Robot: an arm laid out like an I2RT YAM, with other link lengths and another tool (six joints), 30 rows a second.
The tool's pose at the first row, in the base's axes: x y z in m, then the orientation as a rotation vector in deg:
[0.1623, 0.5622, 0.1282, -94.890, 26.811, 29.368]
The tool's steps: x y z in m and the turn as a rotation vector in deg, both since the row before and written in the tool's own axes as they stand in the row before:
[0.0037, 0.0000, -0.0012, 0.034, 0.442, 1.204]
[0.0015, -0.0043, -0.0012, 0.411, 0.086, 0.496]
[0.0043, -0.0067, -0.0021, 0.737, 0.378, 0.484]
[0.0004, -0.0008, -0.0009, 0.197, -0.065, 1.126]
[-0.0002, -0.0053, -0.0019, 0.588, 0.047, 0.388]
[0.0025, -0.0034, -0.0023, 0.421, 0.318, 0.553]
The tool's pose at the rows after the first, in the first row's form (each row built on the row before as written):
[0.1654, 0.5610, 0.1262, -94.805, 28.165, 29.890]
[0.1692, 0.5604, 0.1289, -94.356, 28.727, 30.054]
[0.1768, 0.5591, 0.1319, -93.694, 29.553, 29.868]
[0.1776, 0.5583, 0.1324, -93.275, 30.488, 30.687]
[0.1808, 0.5570, 0.1369, -92.659, 30.960, 30.735]
[0.1850, 0.5550, 0.1382, -92.261, 31.738, 30.751]

